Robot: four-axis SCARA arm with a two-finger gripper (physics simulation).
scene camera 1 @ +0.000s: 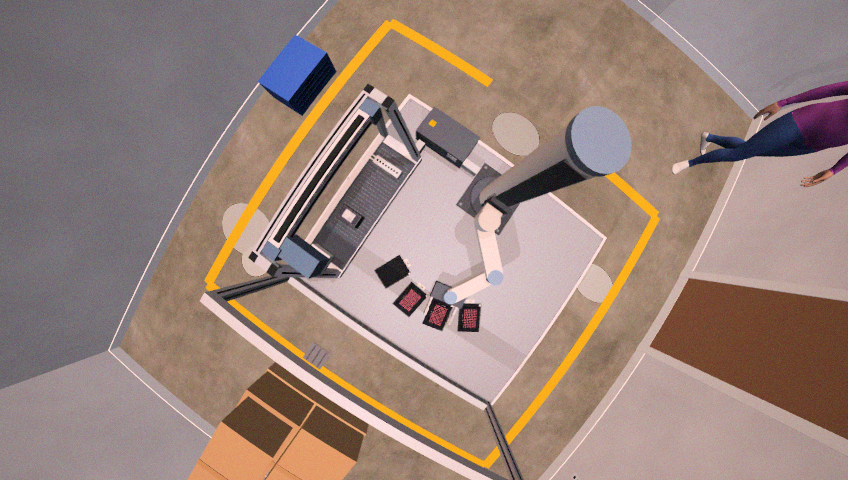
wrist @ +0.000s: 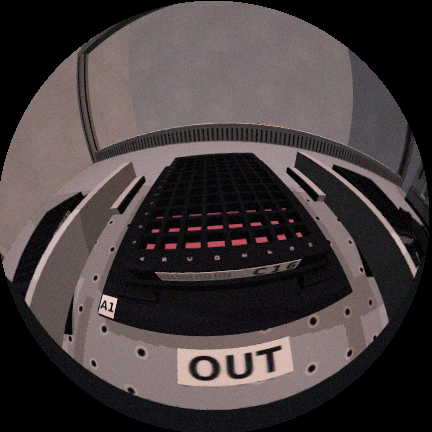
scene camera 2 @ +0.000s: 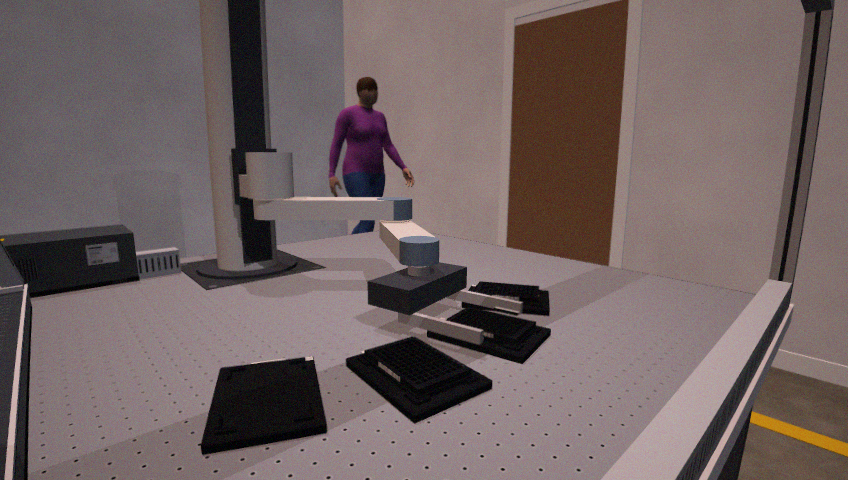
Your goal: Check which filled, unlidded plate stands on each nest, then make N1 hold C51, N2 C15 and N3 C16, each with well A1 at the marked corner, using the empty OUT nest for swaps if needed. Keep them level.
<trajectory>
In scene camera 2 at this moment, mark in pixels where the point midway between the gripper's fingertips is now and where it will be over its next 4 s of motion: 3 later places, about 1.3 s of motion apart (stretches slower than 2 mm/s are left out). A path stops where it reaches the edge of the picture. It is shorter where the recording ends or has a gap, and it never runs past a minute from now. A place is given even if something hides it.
The gripper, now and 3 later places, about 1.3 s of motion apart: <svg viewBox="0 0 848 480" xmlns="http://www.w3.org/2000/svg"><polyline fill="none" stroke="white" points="503,321 467,299 415,316 261,334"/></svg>
</trajectory>
